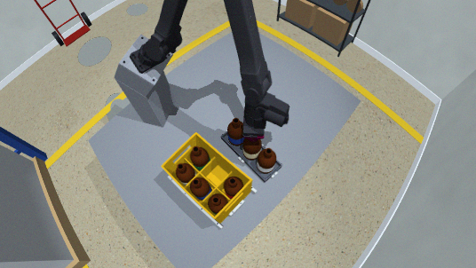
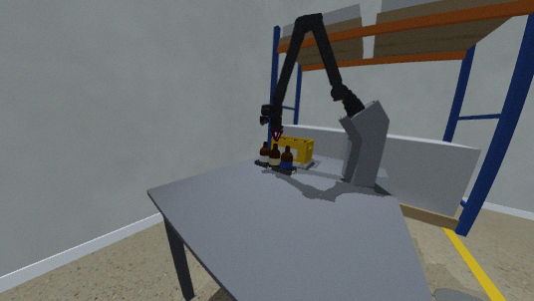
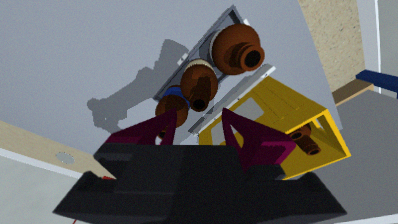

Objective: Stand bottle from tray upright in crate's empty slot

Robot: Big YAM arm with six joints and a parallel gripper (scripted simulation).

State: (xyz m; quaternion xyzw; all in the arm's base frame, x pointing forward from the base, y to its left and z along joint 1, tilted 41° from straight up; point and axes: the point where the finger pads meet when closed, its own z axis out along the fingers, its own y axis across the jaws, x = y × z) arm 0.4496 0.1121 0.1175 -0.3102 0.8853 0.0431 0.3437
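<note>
My gripper is now 100 mm above the glass bottle. Round my hand: yellow crate: 220 mm to the right, 100 mm below; dark tray: 170 mm below.
</note>
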